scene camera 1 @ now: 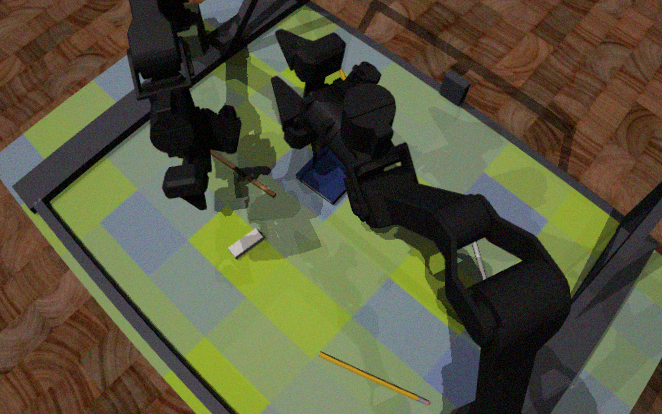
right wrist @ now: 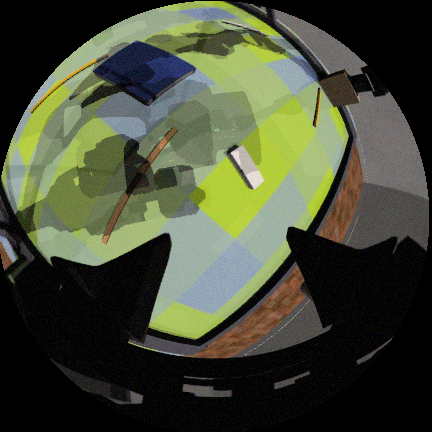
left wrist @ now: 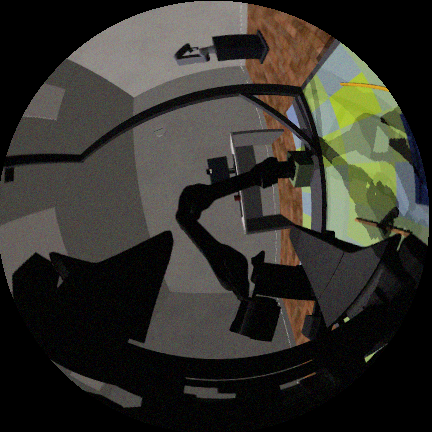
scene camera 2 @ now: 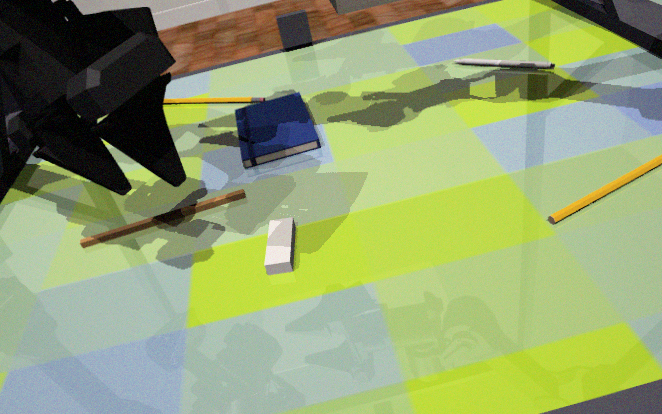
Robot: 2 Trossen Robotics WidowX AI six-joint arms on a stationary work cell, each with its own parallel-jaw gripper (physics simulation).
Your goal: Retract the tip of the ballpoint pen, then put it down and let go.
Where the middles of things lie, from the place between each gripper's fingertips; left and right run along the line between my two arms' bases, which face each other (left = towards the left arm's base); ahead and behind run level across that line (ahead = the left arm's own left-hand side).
Labels:
Now: the brown pencil [scene camera 2: 240, 194] 31 cm below my left hand, 8 cm ahead of it and 5 cm to the right of it. From my left hand the other things lie so: eraser [scene camera 2: 279, 258] (31 cm below, 14 cm ahead, 8 cm to the left).
The eraser is 90 mm below my right hand, 80 mm to the left of it and 20 mm behind it. Also, from my right hand: brown pencil 90 mm below, 80 mm behind, 60 mm to the right.

